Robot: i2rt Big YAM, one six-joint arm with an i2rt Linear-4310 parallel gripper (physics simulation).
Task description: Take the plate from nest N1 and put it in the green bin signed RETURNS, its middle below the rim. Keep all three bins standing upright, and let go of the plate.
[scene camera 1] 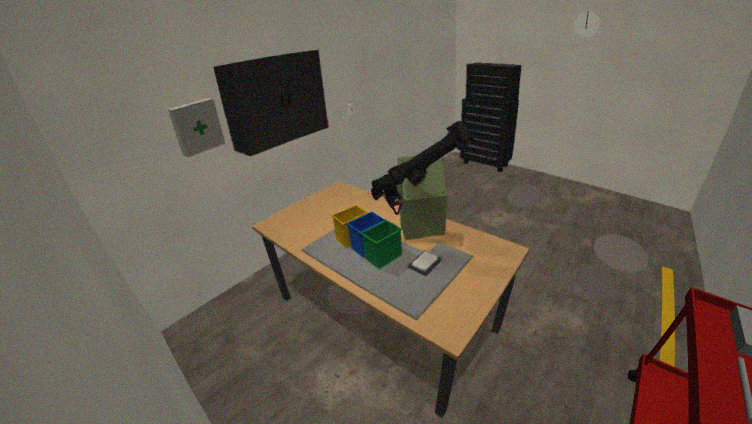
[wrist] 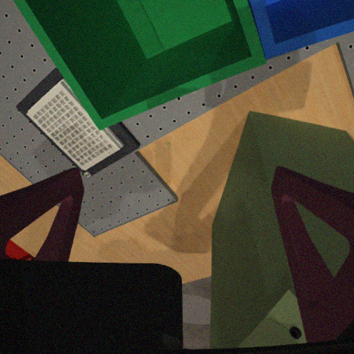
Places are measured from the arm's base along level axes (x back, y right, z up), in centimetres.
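Where they show: gripper, fingertip midpoint: [scene camera 1: 394, 211]; arm's base, link origin: [scene camera 1: 413, 174].
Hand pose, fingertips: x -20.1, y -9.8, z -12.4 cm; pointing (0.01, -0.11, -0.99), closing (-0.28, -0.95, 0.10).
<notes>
Each offset is from my fingertips to the centre of the thing. "spot": to the spot under its first point. Level surfaces: height alone.
The white plate {dx +5.2, dy -20.2, dz -23.7 cm} [scene camera 1: 425, 260] [wrist: 75, 125] with a grid of wells lies flat in a dark nest {spot: dx +4.9, dy -27.0, dz -25.6 cm} [scene camera 1: 432, 270] [wrist: 131, 140] on the grey mat; no N1 sign is readable. The green bin {dx -10.1, dy -2.0, dz -16.6 cm} [scene camera 1: 382, 250] [wrist: 150, 109] stands upright beside it, and its rim overlaps the nest's edge in the wrist view. The blue bin {dx -12.1, dy +11.1, dz -16.6 cm} [scene camera 1: 358, 242] [wrist: 310, 25] and the yellow bin {dx -15.9, dy +24.2, dz -16.6 cm} [scene camera 1: 342, 233] stand upright in a row with it. My gripper [scene camera 1: 395, 208] [wrist: 177, 177] is open and empty, above and behind the bins, away from the plate.
A large olive-green box [scene camera 1: 423, 217] [wrist: 235, 240] stands on the wooden table {dz -26.9 cm} [scene camera 1: 473, 305] [wrist: 160, 175] behind the grey perforated mat {dz -25.6 cm} [scene camera 1: 416, 300] [wrist: 130, 192], close to the arm. A red cart [scene camera 1: 708, 337] stands at the lower right of the scene view.
</notes>
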